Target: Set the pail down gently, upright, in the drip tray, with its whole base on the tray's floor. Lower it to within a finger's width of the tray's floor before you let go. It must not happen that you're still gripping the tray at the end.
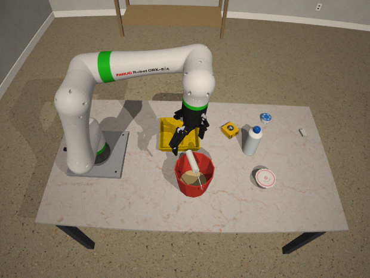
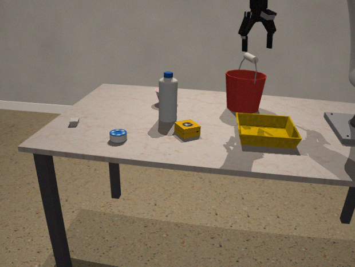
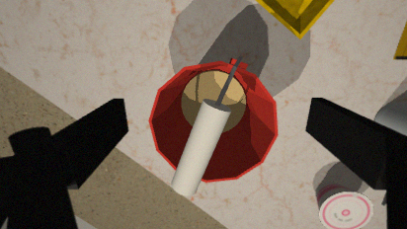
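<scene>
The red pail lies 3 cm ahead of my hand, 5 cm to the right of it and 16 cm below it. From my hand the other things lie so: white bottle 35 cm ahead, 19 cm to the left, 20 cm below; then drip tray 6 cm behind, 26 cm to the left, 29 cm below; then pink-rimmed round dish 41 cm ahead, 2 cm to the right, 26 cm below.
</scene>
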